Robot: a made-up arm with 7 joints. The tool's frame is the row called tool. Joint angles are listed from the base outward. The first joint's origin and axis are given. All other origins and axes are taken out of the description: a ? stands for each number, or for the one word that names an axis. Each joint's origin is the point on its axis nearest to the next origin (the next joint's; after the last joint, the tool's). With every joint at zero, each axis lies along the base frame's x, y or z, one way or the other. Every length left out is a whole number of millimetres.
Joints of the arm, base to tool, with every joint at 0 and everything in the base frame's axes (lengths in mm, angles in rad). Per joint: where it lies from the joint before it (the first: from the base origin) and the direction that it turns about. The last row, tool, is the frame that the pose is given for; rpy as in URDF.
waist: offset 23 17 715 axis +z
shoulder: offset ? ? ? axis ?
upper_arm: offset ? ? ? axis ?
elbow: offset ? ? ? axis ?
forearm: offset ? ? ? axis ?
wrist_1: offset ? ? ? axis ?
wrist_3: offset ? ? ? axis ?
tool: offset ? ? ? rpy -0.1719 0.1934 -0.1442
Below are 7 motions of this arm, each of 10 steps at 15 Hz.
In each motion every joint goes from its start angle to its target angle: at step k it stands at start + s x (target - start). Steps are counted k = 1, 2, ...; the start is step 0. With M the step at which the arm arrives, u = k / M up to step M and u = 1 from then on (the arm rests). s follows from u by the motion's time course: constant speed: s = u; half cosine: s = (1 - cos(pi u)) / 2; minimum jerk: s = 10 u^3 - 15 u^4 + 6 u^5.
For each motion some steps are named. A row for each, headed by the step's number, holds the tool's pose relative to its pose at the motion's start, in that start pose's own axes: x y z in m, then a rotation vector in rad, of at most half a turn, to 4 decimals.
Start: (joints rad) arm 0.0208 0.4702 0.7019 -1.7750 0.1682 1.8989 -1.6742
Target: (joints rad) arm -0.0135 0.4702 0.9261 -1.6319 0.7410 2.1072 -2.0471
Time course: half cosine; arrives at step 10
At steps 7, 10:
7: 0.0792 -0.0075 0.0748 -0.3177 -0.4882 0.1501
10: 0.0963 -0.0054 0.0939 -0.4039 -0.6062 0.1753

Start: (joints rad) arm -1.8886 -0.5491 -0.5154 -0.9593 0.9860 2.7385 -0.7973
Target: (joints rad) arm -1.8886 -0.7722 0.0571 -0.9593 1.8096 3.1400 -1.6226
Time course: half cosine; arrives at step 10
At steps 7, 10:
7: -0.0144 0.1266 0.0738 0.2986 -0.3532 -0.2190
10: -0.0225 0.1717 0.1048 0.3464 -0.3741 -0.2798

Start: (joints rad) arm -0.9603 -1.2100 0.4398 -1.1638 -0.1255 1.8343 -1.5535
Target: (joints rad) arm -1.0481 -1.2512 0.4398 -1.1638 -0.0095 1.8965 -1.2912
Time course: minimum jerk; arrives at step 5
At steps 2, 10:
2: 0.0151 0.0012 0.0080 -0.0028 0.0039 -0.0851
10: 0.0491 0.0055 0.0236 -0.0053 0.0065 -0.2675

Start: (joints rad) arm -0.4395 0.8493 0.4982 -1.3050 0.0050 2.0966 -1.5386
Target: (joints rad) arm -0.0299 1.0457 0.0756 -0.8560 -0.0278 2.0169 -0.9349
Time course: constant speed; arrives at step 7
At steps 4, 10:
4: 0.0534 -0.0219 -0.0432 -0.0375 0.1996 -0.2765
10: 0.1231 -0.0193 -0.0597 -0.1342 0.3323 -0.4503

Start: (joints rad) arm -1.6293 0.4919 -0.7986 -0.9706 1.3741 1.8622 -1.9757
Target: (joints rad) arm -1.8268 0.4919 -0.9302 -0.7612 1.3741 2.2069 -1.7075
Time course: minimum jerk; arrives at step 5
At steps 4, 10:
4: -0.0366 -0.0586 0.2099 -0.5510 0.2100 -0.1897
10: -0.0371 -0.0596 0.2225 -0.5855 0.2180 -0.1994

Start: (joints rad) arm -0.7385 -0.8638 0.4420 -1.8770 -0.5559 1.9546 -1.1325
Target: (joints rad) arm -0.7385 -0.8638 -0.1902 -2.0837 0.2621 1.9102 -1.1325
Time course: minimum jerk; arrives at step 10
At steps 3, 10:
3: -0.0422 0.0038 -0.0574 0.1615 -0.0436 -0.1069
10: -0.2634 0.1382 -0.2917 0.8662 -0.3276 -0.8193

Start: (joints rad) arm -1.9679 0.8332 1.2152 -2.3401 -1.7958 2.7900 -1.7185
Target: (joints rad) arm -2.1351 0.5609 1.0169 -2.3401 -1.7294 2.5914 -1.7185
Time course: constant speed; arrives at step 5
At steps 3, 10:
3: -0.0152 0.0774 0.0337 0.3781 0.0447 -0.0320
10: -0.0225 0.1296 0.0710 0.6310 0.0737 -0.0671

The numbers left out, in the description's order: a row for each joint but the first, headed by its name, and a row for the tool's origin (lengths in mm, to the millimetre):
shoulder: xyz -22 23 0, axis +y
upper_arm: xyz -21 0 543, axis +z
elbow: xyz 162 -27 0, axis -y
forearm: xyz -80 0 332, axis +z
wrist_1: xyz -8 -7 0, axis -y
wrist_3: xyz 98 0 -35, axis -z
tool: xyz -11 -24 0

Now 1 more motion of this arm.
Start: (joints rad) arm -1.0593 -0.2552 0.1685 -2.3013 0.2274 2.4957 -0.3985
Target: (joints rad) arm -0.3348 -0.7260 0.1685 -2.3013 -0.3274 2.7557 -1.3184
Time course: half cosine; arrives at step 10
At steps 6, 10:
6: -0.1425 0.1705 0.2137 -0.4370 -0.6734 1.1265
10: -0.2798 0.1865 0.2993 -0.7618 -1.0903 1.5745

